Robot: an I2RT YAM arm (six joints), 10 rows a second.
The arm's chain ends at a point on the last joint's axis. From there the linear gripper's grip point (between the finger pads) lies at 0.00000 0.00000 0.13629 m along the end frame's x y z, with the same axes.
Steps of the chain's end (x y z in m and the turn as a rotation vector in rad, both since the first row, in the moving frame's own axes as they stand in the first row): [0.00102, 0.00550, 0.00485, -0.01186, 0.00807, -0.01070]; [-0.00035, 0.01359, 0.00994, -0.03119, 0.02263, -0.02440]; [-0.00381, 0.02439, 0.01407, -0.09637, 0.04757, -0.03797]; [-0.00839, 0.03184, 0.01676, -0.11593, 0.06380, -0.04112]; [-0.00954, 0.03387, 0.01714, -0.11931, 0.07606, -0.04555]
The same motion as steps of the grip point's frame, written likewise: [0.00213, 0.00711, 0.00484, -0.01186, 0.00807, -0.01070]; [0.00279, 0.01780, 0.00984, -0.03119, 0.02263, -0.02440]; [0.00291, 0.03737, 0.01328, -0.09637, 0.04757, -0.03797]; [0.00060, 0.04741, 0.01557, -0.11593, 0.06380, -0.04112]; [0.00116, 0.04984, 0.01578, -0.11931, 0.07606, -0.04555]
